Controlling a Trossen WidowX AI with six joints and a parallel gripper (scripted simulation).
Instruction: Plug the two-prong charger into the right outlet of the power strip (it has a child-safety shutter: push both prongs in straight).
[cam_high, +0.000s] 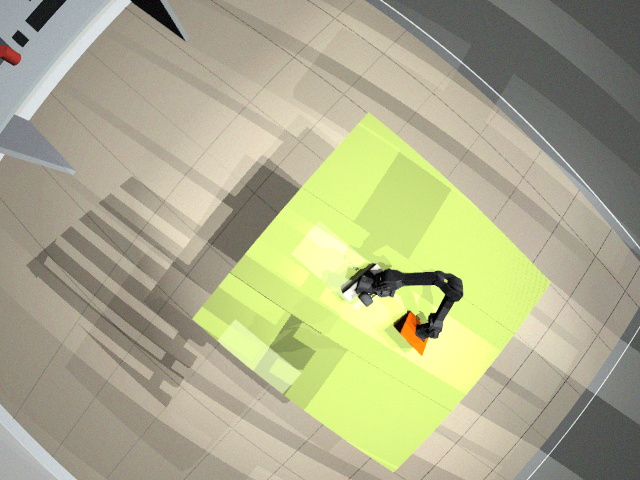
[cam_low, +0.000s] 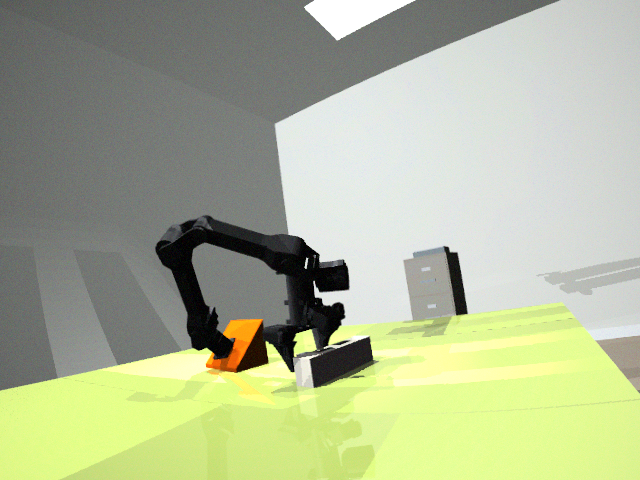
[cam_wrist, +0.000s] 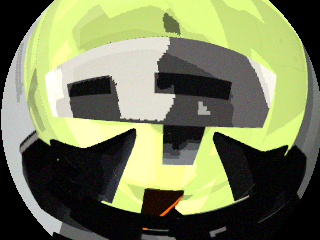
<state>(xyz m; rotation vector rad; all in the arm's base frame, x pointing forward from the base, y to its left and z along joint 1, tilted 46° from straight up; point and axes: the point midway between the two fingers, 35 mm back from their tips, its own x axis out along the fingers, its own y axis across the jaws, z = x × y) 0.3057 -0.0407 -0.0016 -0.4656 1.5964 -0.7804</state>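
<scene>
Right now my gripper tip is 2 cm short of the dark two-prong charger and 1 cm below it.
</scene>
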